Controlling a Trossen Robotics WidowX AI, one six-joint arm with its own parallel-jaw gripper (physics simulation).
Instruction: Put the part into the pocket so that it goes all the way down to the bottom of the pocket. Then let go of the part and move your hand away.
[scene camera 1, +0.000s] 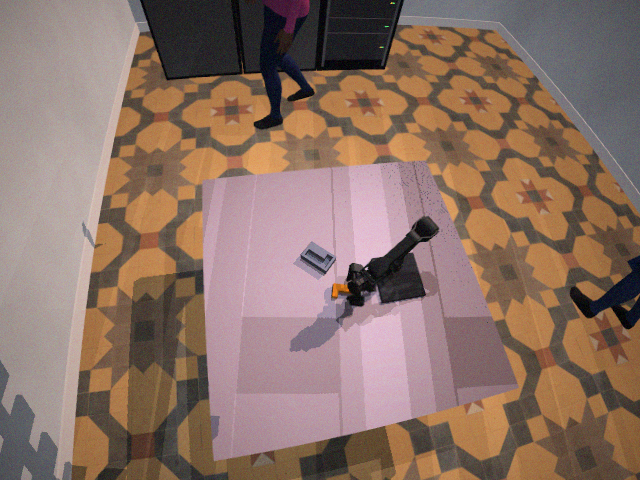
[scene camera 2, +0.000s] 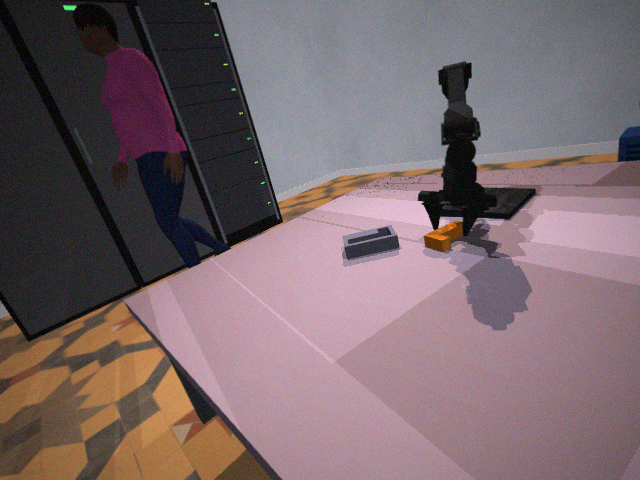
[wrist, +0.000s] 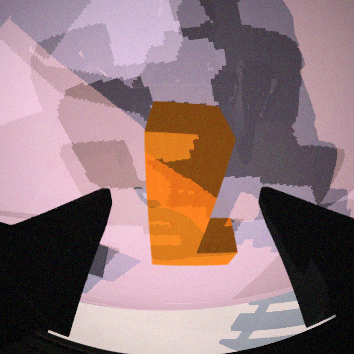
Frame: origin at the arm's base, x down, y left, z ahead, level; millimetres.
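Seen in the pictures: gripper, fingertip midpoint: (scene camera 1: 347, 290) (scene camera 2: 449, 233) (wrist: 186, 195).
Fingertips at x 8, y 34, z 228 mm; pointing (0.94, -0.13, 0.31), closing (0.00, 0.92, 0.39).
Note:
A point is followed by its place in that frame.
An orange L-shaped part (scene camera 1: 335, 290) {x -7, y 22, z 282 mm} (scene camera 2: 437, 242) {x 3, y 26, z 297 mm} (wrist: 172, 220) {x -6, y 26, z 227 mm} lies flat on the pink table. My gripper (scene camera 1: 352, 288) {x 8, y 34, z 228 mm} (scene camera 2: 451, 231) {x 8, y 34, z 228 mm} (wrist: 186, 195) {x 8, y 34, z 228 mm} is open and empty, pointing down low over the part. In the wrist view the part's long arm lies between the two spread fingers, with a gap on each side, and its short foot points right near the bottom. The grey block with the pocket (scene camera 1: 324, 268) {x -13, y -91, z 291 mm} (scene camera 2: 374, 251) {x 18, y -129, z 327 mm} lies apart from the part, and its pocket is empty. In the wrist view a dark corner of the block (wrist: 103, 261) {x 6, y -77, z 287 mm} shows beside the left finger, which hides the rest.
The arm's black base plate (scene camera 1: 408, 291) {x 9, y 140, z -42 mm} (scene camera 2: 509, 204) {x 9, y 136, z 25 mm} lies on the pink table (scene camera 1: 289, 206) {x 24, y -485, z 325 mm} (scene camera 2: 310, 310) {x 24, y -141, z 595 mm} behind the gripper. A person in a pink top (scene camera 1: 271, 56) (scene camera 2: 136, 103) is beyond the table by dark server cabinets (scene camera 1: 356, 43) (scene camera 2: 206, 103). Another person's legs (scene camera 1: 615, 291) show at the right.

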